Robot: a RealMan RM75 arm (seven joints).
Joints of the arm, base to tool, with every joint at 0 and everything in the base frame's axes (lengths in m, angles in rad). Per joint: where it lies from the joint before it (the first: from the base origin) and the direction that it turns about. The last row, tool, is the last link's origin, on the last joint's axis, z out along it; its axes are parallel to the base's.
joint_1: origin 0 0 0.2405 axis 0 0 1
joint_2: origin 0 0 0 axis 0 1 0
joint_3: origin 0 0 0.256 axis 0 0 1
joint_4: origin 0 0 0 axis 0 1 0
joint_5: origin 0 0 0.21 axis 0 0 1
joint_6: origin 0 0 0 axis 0 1 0
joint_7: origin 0 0 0.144 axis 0 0 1
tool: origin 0 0 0
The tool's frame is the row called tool.
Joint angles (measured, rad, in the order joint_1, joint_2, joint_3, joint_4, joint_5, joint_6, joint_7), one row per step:
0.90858, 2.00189, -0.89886, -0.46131, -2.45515, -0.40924, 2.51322
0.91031, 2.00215, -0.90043, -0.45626, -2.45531, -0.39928, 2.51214
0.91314, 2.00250, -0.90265, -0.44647, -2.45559, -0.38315, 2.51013
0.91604, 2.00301, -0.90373, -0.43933, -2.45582, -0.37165, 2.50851
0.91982, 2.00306, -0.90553, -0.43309, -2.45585, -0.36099, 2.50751
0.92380, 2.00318, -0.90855, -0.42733, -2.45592, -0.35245, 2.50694
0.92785, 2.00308, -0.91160, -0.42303, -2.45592, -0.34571, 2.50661
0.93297, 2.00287, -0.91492, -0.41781, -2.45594, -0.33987, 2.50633
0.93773, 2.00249, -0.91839, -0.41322, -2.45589, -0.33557, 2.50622
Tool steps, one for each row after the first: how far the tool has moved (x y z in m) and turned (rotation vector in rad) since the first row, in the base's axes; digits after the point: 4 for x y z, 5 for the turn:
0.0002, 0.0004, -0.0002, 0.00454, -0.00420, 0.00047
0.0008, 0.0008, -0.0009, 0.01091, -0.01091, 0.00014
0.0008, 0.0012, -0.0015, 0.01534, -0.01538, 0.00056
0.0002, 0.0019, -0.0018, 0.01982, -0.01983, 0.00239
-0.0007, 0.0027, -0.0024, 0.02204, -0.02427, 0.00486
-0.0019, 0.0035, -0.0028, 0.02382, -0.02824, 0.00812
-0.0035, 0.0044, -0.0035, 0.02410, -0.03211, 0.01180
-0.0051, 0.0052, -0.0041, 0.02349, -0.03563, 0.01536

